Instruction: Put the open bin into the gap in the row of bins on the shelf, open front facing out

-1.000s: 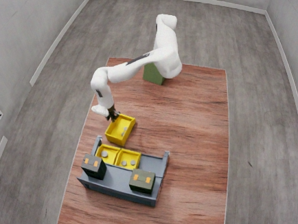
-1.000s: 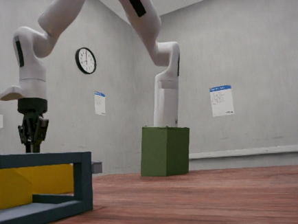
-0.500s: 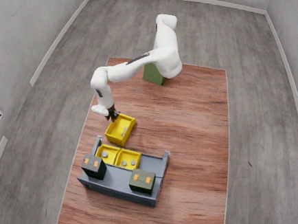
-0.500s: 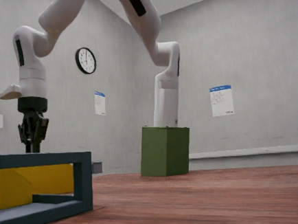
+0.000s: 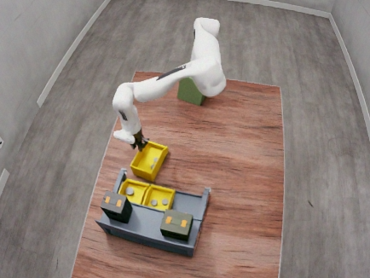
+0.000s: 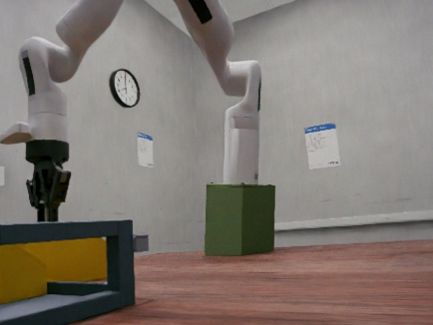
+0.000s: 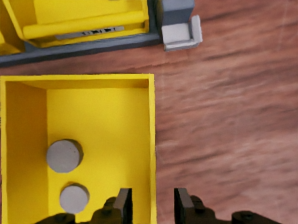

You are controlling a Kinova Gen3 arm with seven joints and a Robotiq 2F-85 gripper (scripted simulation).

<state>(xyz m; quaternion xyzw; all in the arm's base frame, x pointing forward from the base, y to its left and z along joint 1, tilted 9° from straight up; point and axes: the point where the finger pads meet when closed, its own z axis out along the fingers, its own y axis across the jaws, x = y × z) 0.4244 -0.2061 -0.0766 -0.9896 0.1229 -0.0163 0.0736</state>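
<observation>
My hand is 10 cm above the grey disc part, 7 cm to the right of it and 4 cm short of it. Round my hand: grey shelf: 26 cm ahead, 12 cm to the left, 4 cm below.
</observation>
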